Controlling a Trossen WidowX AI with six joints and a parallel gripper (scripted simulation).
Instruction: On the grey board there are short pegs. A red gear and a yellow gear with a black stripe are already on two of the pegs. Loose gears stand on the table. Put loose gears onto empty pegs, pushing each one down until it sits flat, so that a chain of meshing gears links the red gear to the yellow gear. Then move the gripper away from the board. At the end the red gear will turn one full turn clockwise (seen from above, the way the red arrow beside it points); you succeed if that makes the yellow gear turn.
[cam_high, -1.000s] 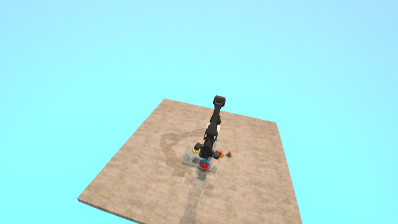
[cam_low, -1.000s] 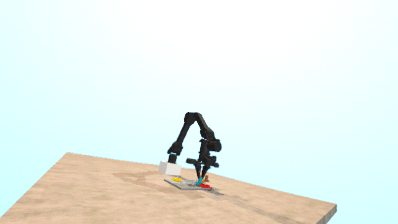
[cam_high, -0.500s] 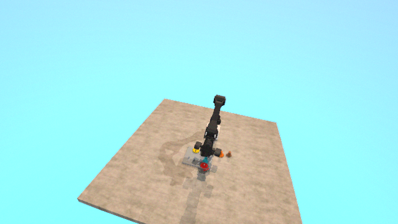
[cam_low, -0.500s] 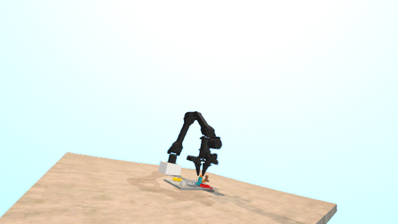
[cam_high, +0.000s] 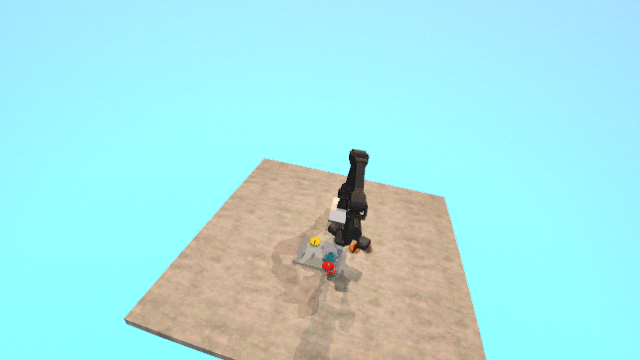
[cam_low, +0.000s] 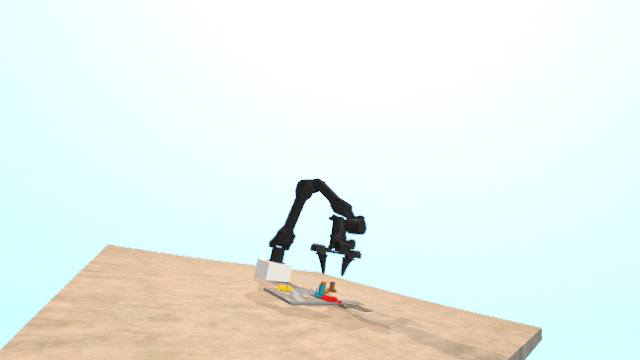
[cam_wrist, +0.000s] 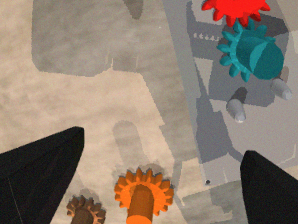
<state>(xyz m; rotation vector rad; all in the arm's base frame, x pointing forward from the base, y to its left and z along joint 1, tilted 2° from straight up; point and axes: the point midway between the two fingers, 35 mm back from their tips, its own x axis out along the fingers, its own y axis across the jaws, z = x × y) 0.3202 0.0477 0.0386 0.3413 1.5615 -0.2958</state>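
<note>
The brown gear is 11 cm to the left of my gripper tip, 10 cm behind it and 6 cm below it. From my gripper tip the other things lie so: red gear 6 cm to the right, 6 cm below, 6 cm ahead; teal gear 6 cm to the right, 6 cm below, 2 cm ahead; orange gear 9 cm behind, 6 cm below, 5 cm to the left.
</note>
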